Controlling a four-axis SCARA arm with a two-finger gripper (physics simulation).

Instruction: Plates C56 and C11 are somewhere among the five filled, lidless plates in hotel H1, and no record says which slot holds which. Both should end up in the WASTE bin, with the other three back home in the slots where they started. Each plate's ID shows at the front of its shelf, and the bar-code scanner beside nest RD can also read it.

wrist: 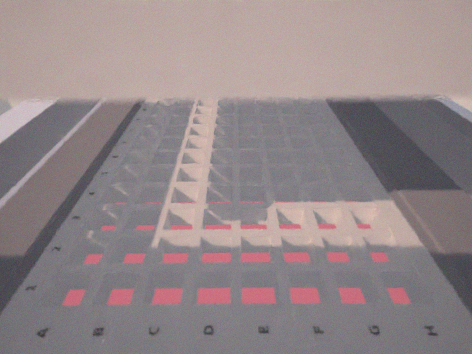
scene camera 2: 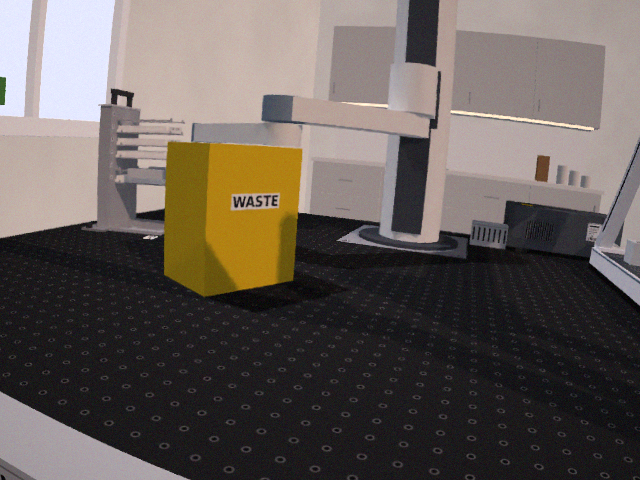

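Seen in the pictures: gripper, fingertip midpoint: (scene camera 2: 139, 171); arm's base, link origin: (scene camera 2: 408, 244).
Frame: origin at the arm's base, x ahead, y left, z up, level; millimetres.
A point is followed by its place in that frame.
Hotel H1 (scene camera 2: 108, 165) {x 387, y -607, z 158 mm} stands at the left in the scene view, with white plates on its shelves; their IDs cannot be read there. My gripper (wrist: 235, 98) {x 308, y -582, z 142 mm} is at the hotel's lowest filled shelf, its fingers along both long sides of plate C11 (wrist: 235, 272) {x 293, y -514, z 134 mm}, shut on it. The plate fills the wrist view, lidless, with pink in its wells; its ID label does not show there. The bin hides part of the gripper in the scene view. The yellow WASTE bin (scene camera 2: 248, 242) {x 584, y -151, z 80 mm} stands in front of the hotel; its inside is hidden.
The arm's column (scene camera 2: 413, 180) {x 77, y 6, z 163 mm} stands behind and right of the bin, with the upper arm link (scene camera 2: 356, 116) {x 310, y -83, z 281 mm} reaching left above bin height. A dark grey device (scene camera 2: 558, 227) {x -35, y 378, z 88 mm} stands at the back right. A white-framed device (scene camera 2: 615, 266) {x 240, y 450, z 57 mm} is at the right edge.
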